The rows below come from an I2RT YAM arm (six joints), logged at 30 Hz.
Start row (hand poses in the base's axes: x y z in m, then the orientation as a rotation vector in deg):
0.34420, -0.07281, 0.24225, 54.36, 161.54, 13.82
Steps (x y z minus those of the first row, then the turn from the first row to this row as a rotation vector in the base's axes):
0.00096, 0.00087, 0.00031, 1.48, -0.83, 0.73
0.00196, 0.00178, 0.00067, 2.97, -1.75, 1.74
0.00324, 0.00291, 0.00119, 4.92, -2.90, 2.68
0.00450, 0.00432, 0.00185, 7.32, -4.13, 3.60
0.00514, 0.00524, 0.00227, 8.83, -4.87, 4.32
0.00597, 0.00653, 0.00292, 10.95, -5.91, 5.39
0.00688, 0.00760, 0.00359, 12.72, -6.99, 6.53
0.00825, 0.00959, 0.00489, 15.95, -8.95, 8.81
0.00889, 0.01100, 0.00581, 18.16, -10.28, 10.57
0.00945, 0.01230, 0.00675, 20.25, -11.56, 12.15
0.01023, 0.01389, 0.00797, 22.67, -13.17, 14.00
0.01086, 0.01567, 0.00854, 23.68, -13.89, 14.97
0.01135, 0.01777, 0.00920, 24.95, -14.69, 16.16
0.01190, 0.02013, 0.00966, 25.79, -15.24, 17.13
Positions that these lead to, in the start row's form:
0.34516, -0.07194, 0.24256, 53.33, 161.38, 16.36
0.34616, -0.07103, 0.24292, 51.86, 161.24, 18.98
0.34744, -0.06990, 0.24344, 50.48, 160.85, 22.31
0.34870, -0.06849, 0.24410, 49.16, 160.33, 26.29
0.34934, -0.06757, 0.24452, 48.13, 160.06, 28.79
0.35017, -0.06628, 0.24517, 46.59, 159.64, 32.29
0.35108, -0.06521, 0.24584, 44.86, 159.14, 35.28
0.35245, -0.06322, 0.24714, 41.41, 158.16, 40.70
0.35309, -0.06181, 0.24806, 38.75, 157.46, 44.38
0.35365, -0.06051, 0.24900, 36.33, 156.65, 47.81
0.35443, -0.05892, 0.25022, 33.44, 155.47, 51.76
0.35506, -0.05714, 0.25079, 31.94, 154.96, 53.42
0.35555, -0.05504, 0.25145, 30.13, 154.38, 55.48
0.35610, -0.05268, 0.25191, 28.66, 154.02, 56.84

